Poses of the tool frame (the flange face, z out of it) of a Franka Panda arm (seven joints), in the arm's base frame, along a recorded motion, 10 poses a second.
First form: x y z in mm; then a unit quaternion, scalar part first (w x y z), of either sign.
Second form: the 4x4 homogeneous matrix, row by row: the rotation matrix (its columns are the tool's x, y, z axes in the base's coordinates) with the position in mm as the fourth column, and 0 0 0 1 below. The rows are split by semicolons. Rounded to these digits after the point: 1 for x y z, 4 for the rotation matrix.
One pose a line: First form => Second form
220.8 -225.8 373.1 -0.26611 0.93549 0.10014 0.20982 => 0.8919 0.2990 0.3393 220.8; 0.0757 -0.8383 0.5399 -225.8; 0.4459 -0.4559 -0.7703 373.1; 0 0 0 1
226.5 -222.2 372.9 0.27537 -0.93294 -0.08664 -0.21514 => 0.8924 0.2801 0.3537 226.5; 0.0432 -0.8333 0.5511 -222.2; 0.4491 -0.4765 -0.7558 372.9; 0 0 0 1
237.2 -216.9 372.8 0.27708 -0.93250 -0.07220 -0.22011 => 0.8927 0.2566 0.3705 237.2; 0.0127 -0.8360 0.5485 -216.9; 0.4505 -0.4850 -0.7496 372.8; 0 0 0 1
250.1 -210.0 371.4 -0.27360 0.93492 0.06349 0.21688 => 0.8979 0.2374 0.3708 250.1; 0.0000 -0.8422 0.5391 -210.0; 0.4403 -0.4840 -0.7562 371.4; 0 0 0 1
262.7 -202.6 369.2 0.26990 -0.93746 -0.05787 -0.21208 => 0.9033 0.2230 0.3664 262.7; -0.0060 -0.8476 0.5306 -202.6; 0.4289 -0.4815 -0.7644 369.2; 0 0 0 1
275.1 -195.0 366.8 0.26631 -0.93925 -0.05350 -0.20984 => 0.9062 0.2123 0.3657 275.1; -0.0113 -0.8524 0.5227 -195.0; 0.4227 -0.4778 -0.7701 366.8; 0 0 0 1
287.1 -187.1 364.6 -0.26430 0.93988 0.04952 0.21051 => 0.9065 0.2044 0.3695 287.1; -0.0182 -0.8554 0.5177 -187.1; 0.4219 -0.4760 -0.7717 364.6; 0 0 0 1
